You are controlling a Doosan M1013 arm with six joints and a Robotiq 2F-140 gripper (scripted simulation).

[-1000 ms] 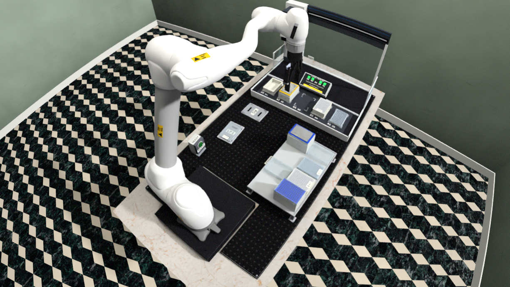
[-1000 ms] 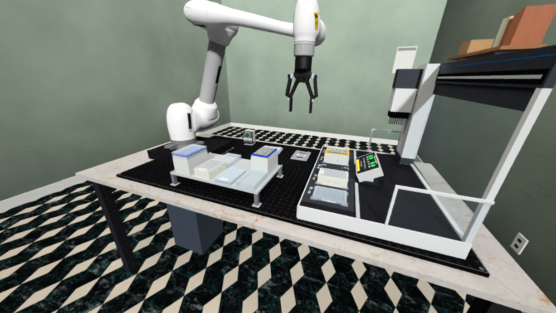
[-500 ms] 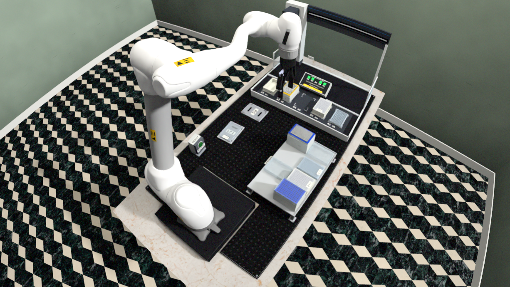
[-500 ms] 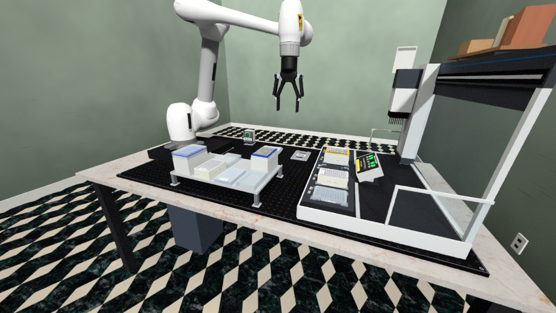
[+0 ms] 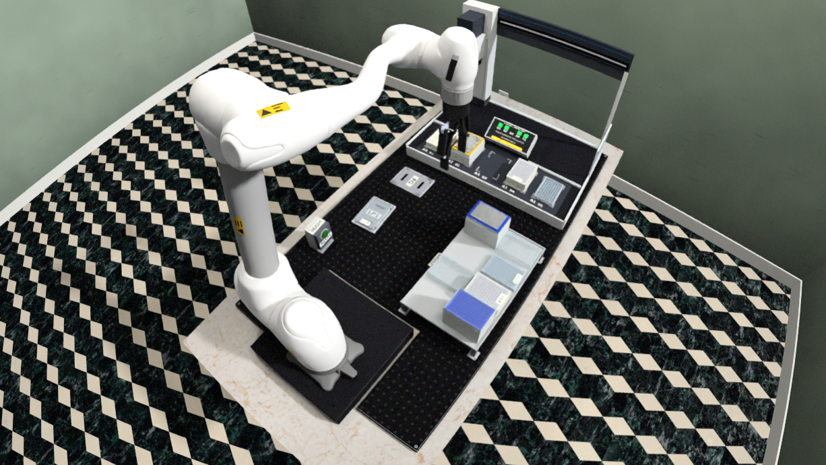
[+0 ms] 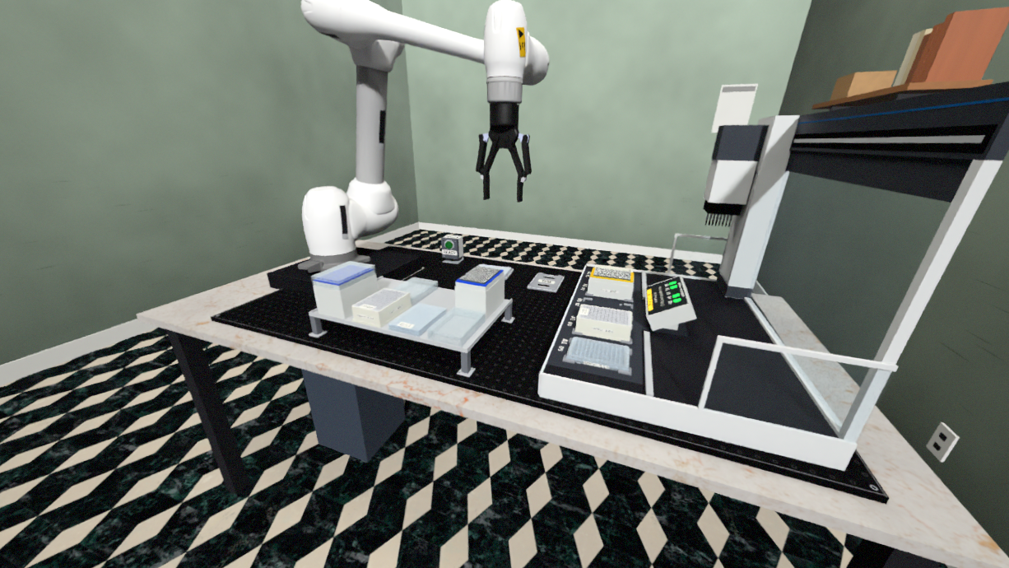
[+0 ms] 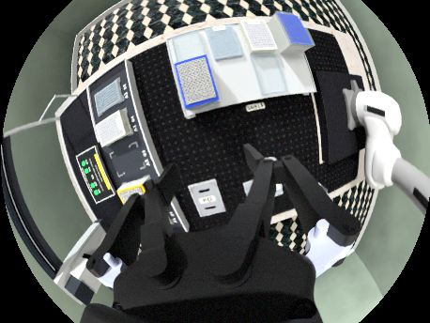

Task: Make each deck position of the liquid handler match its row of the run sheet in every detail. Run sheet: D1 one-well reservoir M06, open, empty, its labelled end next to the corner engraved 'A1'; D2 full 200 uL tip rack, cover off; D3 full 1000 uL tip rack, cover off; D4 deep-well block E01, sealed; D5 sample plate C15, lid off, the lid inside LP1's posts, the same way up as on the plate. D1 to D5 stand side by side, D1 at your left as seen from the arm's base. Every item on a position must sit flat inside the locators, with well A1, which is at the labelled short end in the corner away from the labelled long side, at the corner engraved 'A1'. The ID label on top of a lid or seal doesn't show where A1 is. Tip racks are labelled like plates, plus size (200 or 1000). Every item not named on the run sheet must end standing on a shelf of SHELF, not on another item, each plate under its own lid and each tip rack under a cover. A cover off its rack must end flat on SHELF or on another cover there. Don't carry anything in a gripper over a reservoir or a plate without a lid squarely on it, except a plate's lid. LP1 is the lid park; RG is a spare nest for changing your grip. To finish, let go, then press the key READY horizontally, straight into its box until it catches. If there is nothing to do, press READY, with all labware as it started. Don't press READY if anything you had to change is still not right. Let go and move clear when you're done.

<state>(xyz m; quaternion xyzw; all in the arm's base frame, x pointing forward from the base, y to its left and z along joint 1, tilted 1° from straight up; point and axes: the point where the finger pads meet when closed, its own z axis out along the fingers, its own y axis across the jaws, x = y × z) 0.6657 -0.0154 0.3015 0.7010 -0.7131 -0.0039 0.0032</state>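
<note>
The blue-rimmed tip rack lies 22 cm below my hand, 14 cm to the right of it and 1 cm behind it. Round my hand: yellow-rimmed tip rack 31 cm ahead, 26 cm below, 11 cm to the left; then shelf 29 cm below, 22 cm to the right, 17 cm behind; then grey RG nest 35 cm below, 23 cm to the left, 9 cm ahead.
</note>
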